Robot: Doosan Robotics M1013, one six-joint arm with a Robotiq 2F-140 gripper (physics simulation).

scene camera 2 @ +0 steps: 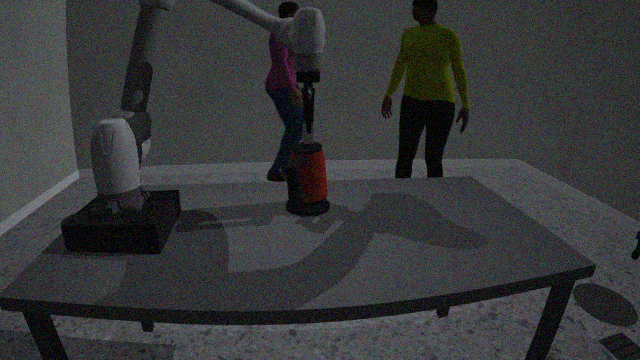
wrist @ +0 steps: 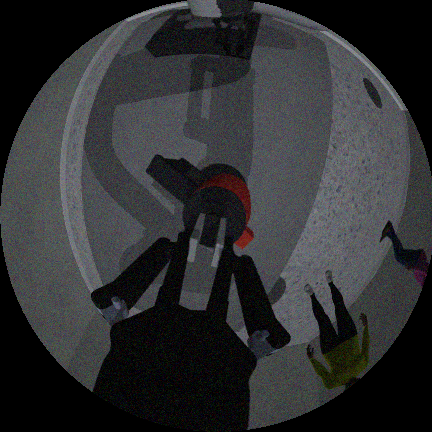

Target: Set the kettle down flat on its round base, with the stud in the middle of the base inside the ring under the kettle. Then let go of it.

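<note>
The kettle, with a red body [scene camera 2: 316, 175] [wrist: 242, 192], a dark lid and a black handle, stands upright over its round black base [scene camera 2: 308, 212] [wrist: 220, 167]. In the scene view its bottom meets the base with no clear gap, and it looks level and about centred. The stud and the ring are hidden under the kettle. My gripper [scene camera 2: 308, 136] [wrist: 210, 224] points straight down and is shut on the kettle's dark lid knob; its pale fingertips stand on either side of the knob.
The grey table [scene camera 2: 425, 265] carries the arm's black mounting block [scene camera 2: 112, 237] [wrist: 200, 42] at its left. A person in yellow [scene camera 2: 429, 62] [wrist: 345, 362] and one in pink [scene camera 2: 281, 67] [wrist: 419, 265] stand beyond the table.
</note>
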